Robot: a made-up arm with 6 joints. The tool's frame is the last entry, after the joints.
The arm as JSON. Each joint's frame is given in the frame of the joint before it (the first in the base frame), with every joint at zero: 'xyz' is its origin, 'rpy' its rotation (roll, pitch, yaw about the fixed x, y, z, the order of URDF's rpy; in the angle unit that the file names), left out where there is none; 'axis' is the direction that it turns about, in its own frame. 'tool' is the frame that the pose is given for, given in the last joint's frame.
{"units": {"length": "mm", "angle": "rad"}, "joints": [
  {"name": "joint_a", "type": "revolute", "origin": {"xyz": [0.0, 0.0, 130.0], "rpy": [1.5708, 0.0, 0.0]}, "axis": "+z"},
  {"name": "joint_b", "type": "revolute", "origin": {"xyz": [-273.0, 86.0, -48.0], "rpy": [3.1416, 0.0, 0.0]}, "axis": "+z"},
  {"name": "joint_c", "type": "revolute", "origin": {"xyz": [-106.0, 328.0, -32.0], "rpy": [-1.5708, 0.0, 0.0]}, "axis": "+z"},
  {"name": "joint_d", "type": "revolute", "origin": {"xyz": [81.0, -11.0, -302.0], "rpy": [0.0, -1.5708, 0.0]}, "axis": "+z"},
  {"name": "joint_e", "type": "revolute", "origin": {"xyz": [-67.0, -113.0, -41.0], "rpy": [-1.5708, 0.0, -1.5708]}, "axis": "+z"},
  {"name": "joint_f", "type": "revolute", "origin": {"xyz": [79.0, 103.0, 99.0], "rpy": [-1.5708, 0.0, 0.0]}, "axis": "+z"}
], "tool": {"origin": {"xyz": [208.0, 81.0, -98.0], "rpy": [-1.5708, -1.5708, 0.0]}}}
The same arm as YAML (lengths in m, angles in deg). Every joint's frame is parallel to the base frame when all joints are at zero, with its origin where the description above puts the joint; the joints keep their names.
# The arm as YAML. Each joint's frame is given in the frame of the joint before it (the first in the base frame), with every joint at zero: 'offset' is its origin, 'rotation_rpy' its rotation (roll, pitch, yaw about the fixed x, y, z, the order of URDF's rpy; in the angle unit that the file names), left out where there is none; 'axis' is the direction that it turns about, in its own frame. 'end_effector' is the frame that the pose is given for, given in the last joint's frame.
length_unit: m
angle_unit: deg
chain:
  - id: joint_a
    offset: [0.0, 0.0, 0.13]
    axis: [0.0, -1.0, 0.0]
  - id: joint_b
    offset: [-0.273, 0.048, 0.086]
    axis: [0.0, 1.0, 0.0]
  - id: joint_c
    offset: [-0.106, -0.032, -0.328]
    axis: [0.0, 0.0, -1.0]
  - id: joint_d
    offset: [0.081, 0.011, 0.302]
    axis: [-1.0, 0.0, 0.0]
  - id: joint_e
    offset: [0.041, 0.113, 0.067]
    axis: [0.0, 0.0, -1.0]
  - id: joint_f
    offset: [0.103, 0.079, -0.099]
    axis: [1.0, 0.0, 0.0]
end_effector:
  offset: [-0.098, 0.208, 0.081]
  rotation_rpy: [0.0, 0.0, 0.0]

